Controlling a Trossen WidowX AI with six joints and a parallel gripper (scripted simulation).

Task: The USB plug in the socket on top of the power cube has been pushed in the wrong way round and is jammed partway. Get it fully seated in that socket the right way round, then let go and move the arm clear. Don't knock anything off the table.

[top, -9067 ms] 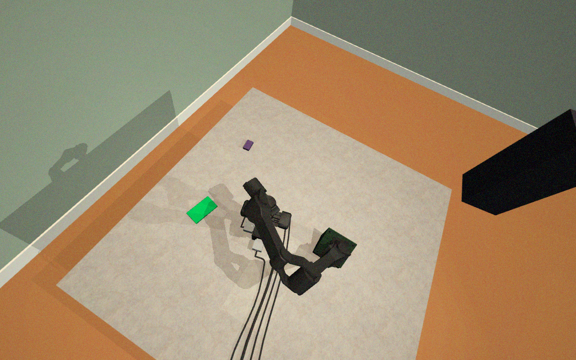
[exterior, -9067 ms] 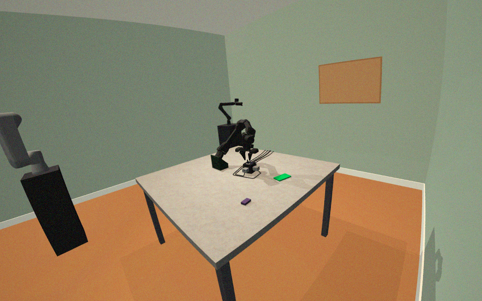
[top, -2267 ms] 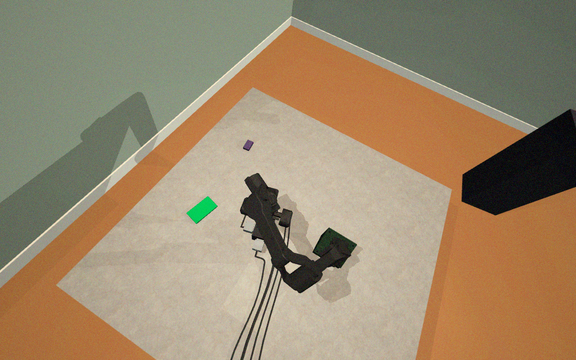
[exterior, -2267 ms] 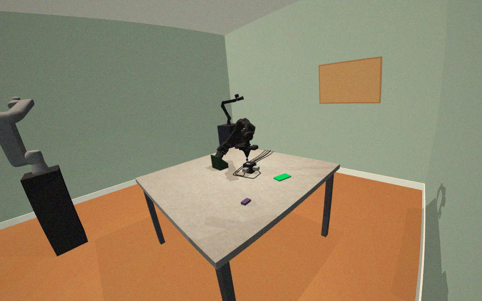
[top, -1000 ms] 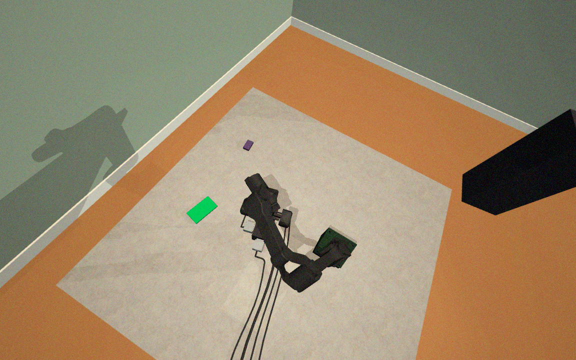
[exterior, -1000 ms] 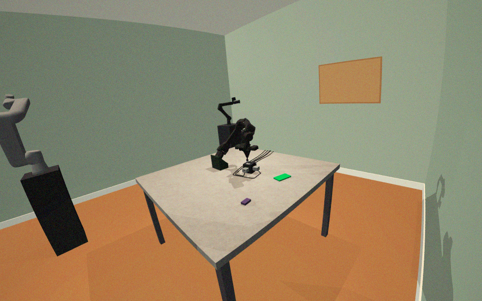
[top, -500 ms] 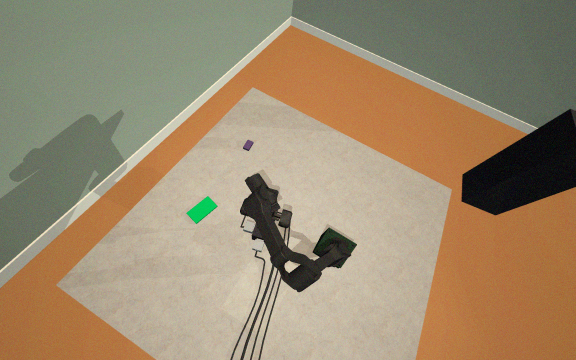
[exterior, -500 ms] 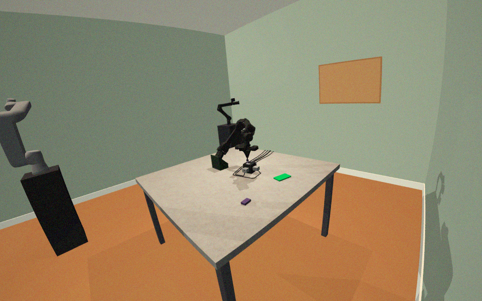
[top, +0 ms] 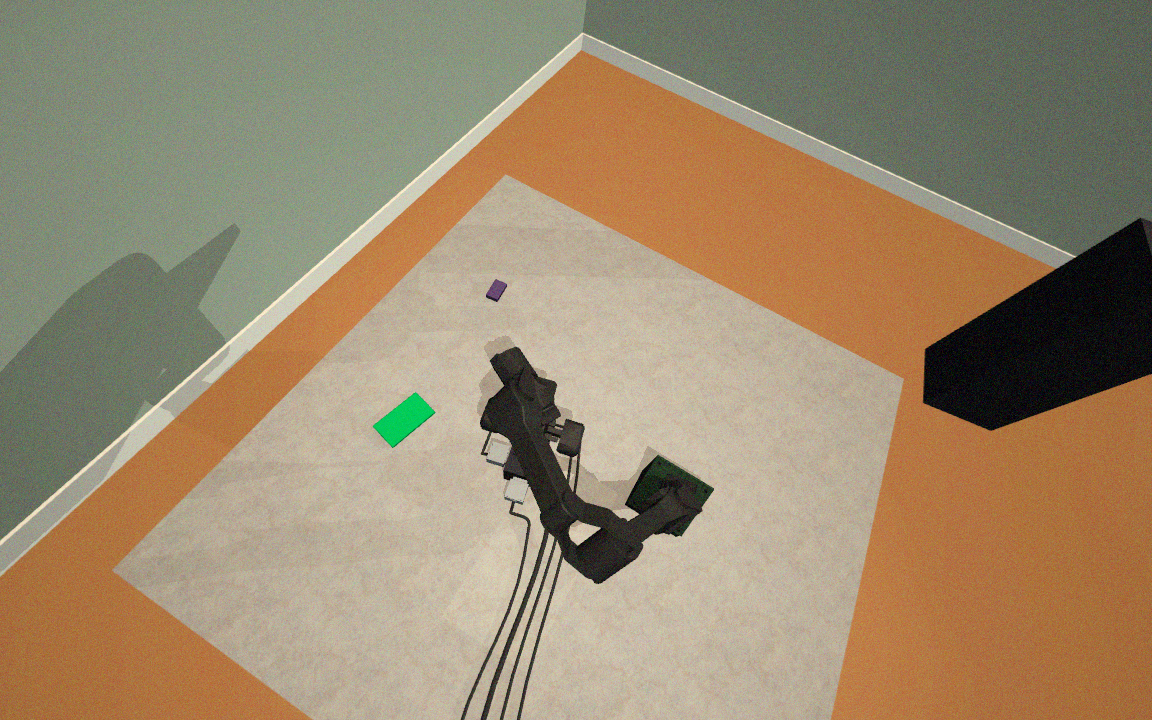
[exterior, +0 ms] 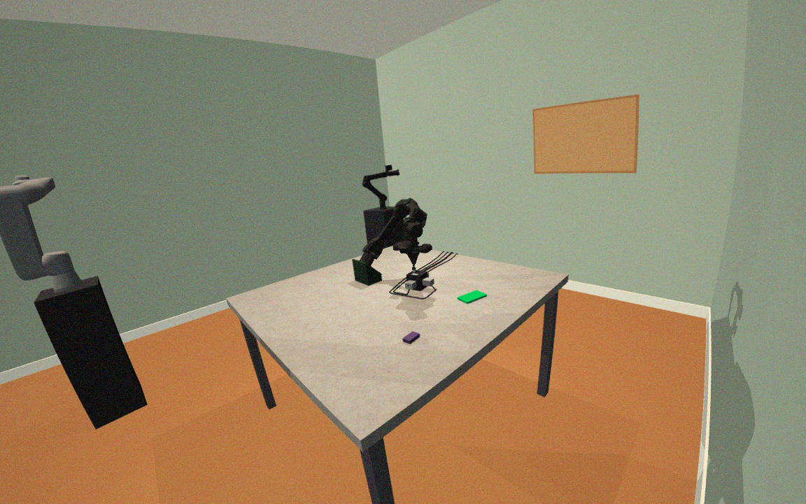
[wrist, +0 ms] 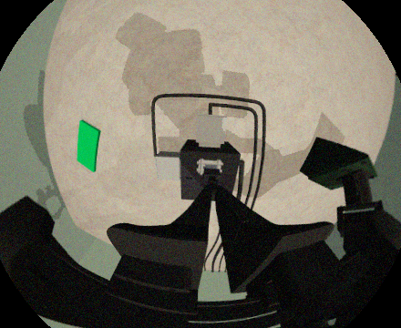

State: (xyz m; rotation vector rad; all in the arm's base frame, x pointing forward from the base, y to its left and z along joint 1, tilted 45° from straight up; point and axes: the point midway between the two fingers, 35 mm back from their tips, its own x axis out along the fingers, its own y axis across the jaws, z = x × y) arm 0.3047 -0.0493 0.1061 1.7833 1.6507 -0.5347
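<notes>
Right now my gripper tip is 2 cm above the thin USB plug. Also, from my gripper tip: small purple block (27 cm ahead, 37 cm to the right, 12 cm below); then green flat card (29 cm ahead, 3 cm to the left, 12 cm below).
</notes>
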